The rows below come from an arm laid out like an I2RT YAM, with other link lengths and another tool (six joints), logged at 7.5 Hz.
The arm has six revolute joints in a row. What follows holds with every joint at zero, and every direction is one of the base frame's.
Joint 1 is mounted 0.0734 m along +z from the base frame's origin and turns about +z.
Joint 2 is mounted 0.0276 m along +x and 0.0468 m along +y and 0.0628 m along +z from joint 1 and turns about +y.
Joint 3 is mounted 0.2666 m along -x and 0.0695 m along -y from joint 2 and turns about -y.
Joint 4 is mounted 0.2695 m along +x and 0.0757 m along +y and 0.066 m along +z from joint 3 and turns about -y.
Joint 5 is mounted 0.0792 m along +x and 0.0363 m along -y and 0.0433 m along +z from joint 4 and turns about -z.
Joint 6 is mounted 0.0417 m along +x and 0.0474 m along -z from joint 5 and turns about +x.
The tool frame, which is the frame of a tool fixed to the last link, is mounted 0.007 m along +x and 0.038 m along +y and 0.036 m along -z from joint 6; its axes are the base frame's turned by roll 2.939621, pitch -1.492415 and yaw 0.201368 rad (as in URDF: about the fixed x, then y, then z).
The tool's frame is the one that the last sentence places.
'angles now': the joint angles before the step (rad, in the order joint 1, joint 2, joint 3, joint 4, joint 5, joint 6). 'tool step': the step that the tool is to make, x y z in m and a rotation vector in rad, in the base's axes. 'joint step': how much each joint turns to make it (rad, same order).
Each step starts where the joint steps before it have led.
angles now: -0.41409 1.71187 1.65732 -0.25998 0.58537 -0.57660
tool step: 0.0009 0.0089 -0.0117 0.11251 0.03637 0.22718
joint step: -0.00878 0.00693 -0.00213 -0.07067 -0.25177 0.00076
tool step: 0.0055 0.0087 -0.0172 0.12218 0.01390 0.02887
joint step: 0.00573 0.02951 -0.00004 -0.05971 -0.06599 0.09003
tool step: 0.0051 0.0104 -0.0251 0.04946 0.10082 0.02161
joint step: 0.02552 0.04692 -0.00041 -0.06672 0.00035 0.00723
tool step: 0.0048 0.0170 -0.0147 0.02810 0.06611 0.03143
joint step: 0.03980 0.02769 0.00032 -0.04628 0.00544 0.00695
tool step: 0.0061 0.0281 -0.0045 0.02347 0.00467 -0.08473
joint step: 0.06503 0.00449 -0.00014 -0.04492 0.10170 0.11812
